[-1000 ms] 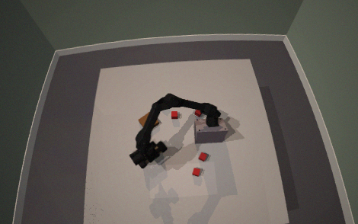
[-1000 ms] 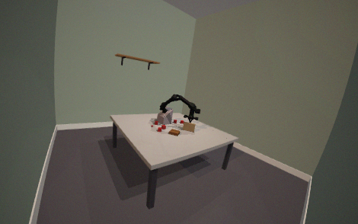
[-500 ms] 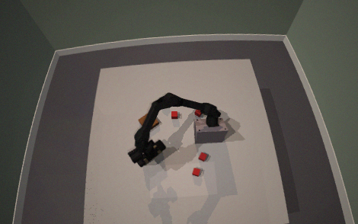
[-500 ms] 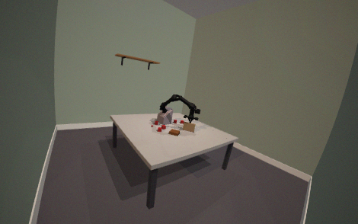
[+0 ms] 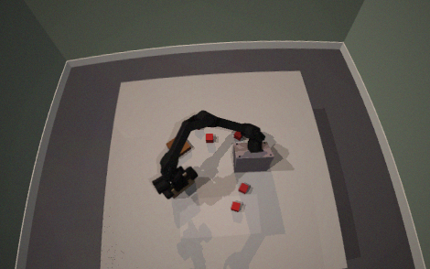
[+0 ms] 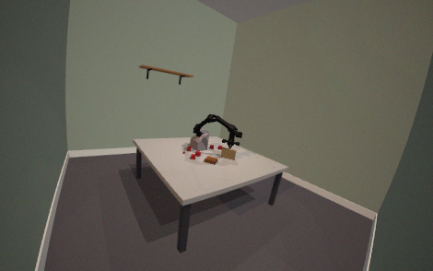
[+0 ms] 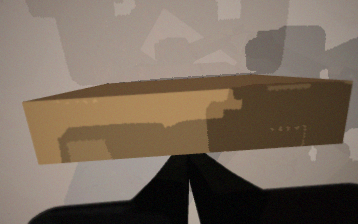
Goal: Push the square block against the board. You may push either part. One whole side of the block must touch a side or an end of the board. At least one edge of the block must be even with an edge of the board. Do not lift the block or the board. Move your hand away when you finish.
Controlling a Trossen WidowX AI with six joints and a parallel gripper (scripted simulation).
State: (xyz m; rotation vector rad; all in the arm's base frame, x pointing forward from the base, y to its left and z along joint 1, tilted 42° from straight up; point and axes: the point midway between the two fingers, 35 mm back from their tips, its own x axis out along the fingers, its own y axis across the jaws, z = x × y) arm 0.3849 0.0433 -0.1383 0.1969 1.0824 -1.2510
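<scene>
Now: the flat tan wooden piece 3 cm below my gripper tip, 2 cm to the right of it and 1 cm ahead of it. Round my gripper tip: brown square block (26 cm to the right, 7 cm below, 1 cm ahead).
</scene>
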